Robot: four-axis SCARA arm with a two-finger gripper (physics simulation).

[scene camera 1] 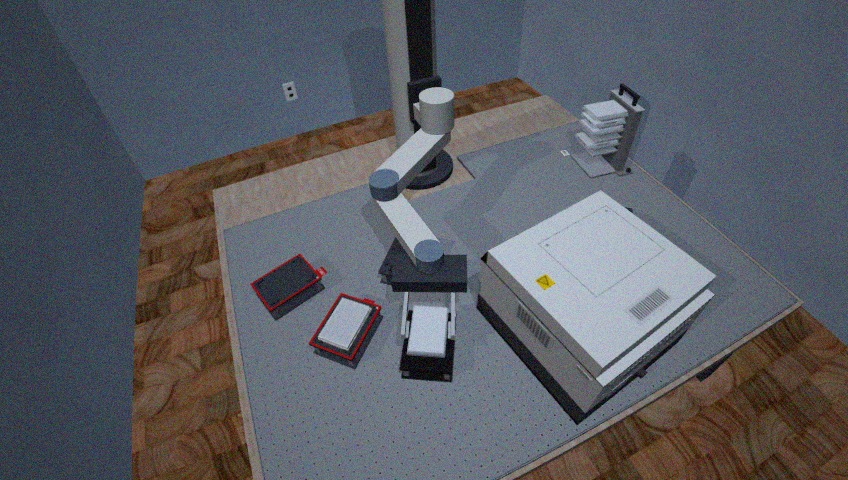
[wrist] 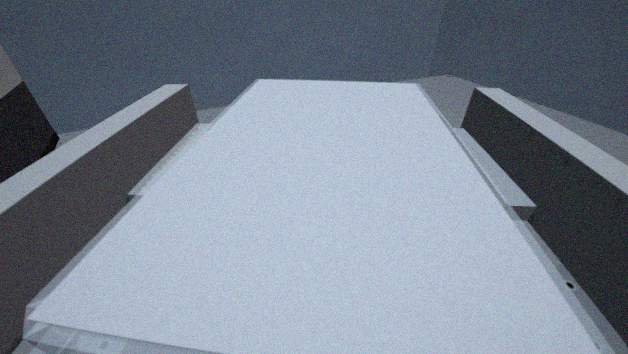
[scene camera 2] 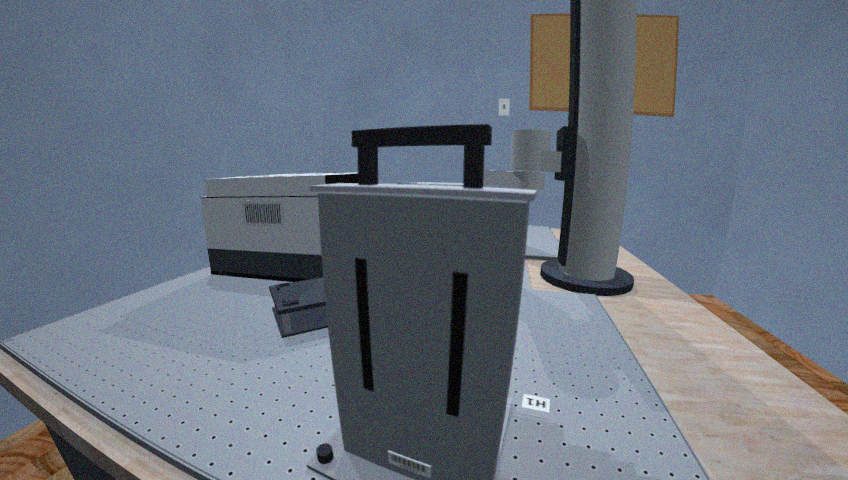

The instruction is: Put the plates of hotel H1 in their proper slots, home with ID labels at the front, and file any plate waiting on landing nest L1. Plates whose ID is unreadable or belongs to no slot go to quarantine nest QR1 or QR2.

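Places are measured from the arm's base along level axes (x ahead, y left, z up), in metres.
Pixels of known places: gripper, fingertip midpoint: [scene camera 1: 427,337] [wrist: 327,110]; arm's base, origin of the base link: [scene camera 2: 585,278].
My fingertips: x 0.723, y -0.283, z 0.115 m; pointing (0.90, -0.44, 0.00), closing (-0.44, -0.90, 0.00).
Note:
Ahead of a thing's pixels: the offset from my fingertips to its top centre. "spot": to the spot under its first point.
My gripper [scene camera 1: 429,330] [wrist: 327,110] is shut on a white-topped plate {dx -0.021, dy +0.010, dz +0.001 m} [scene camera 1: 427,339] [wrist: 320,215], gripping its two long sides. The plate is level and hangs above a black nest {dx -0.021, dy +0.010, dz -0.042 m} [scene camera 1: 426,367]; no ID is readable on it. Hotel H1 [scene camera 1: 630,127] [scene camera 2: 422,237] stands at the back right in scene camera 1, with several white plates {dx -0.443, dy +0.850, dz +0.134 m} [scene camera 1: 605,111] stacked with gaps. Its back panel hides the plates in scene camera 2. A red-rimmed nest {dx -0.148, dy -0.161, dz -0.046 m} [scene camera 1: 360,336] bears a white plate {dx -0.148, dy -0.161, dz -0.038 m} [scene camera 1: 343,322]. Another red-rimmed nest {dx -0.355, dy -0.276, dz -0.046 m} [scene camera 1: 285,282] is empty. I cannot read the nests' names.
A large white instrument {dx +0.081, dy +0.380, dz +0.150 m} [scene camera 1: 601,249] [scene camera 2: 261,231] stands right of the gripper. A dark box {dx -0.168, dy +0.673, dz -0.046 m} [scene camera 2: 300,304] shows partly behind the hotel. The arm's column [scene camera 1: 397,71] [scene camera 2: 604,142] stands at the table's back. An H1 label {spot: dx -0.549, dy +0.812, dz -0.102 m} [scene camera 1: 564,152] [scene camera 2: 535,403] lies near the hotel.

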